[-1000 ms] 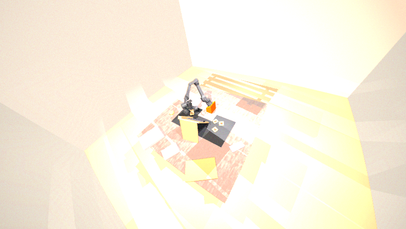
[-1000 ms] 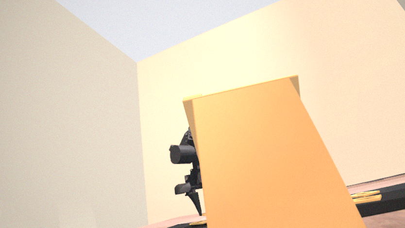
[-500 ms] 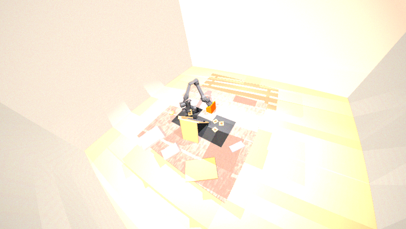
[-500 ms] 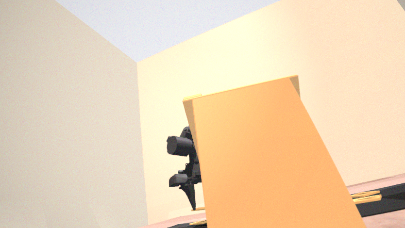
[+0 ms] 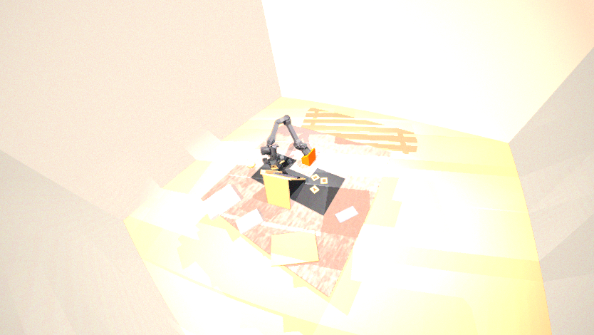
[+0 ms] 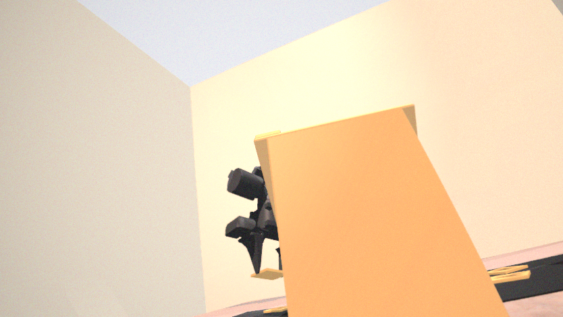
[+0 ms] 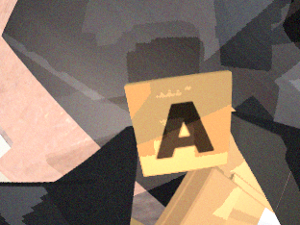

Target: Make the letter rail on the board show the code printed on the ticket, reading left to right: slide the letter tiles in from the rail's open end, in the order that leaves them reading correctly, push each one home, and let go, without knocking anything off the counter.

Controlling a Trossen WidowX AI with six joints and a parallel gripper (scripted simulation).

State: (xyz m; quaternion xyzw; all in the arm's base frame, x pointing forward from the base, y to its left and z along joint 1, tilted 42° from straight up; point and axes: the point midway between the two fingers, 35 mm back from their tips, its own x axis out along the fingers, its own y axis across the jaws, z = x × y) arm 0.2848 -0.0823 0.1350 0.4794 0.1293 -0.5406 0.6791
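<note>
The white ticket lies 20 mm behind my gripper tip and 210 mm to the left of it. From my gripper tip the other things lie so: letter tile (right at my gripper tip); then flat yellow slab (370 mm ahead, 580 mm to the left, 80 mm below); then black mat (100 mm behind, 180 mm to the left, 80 mm below).
</note>
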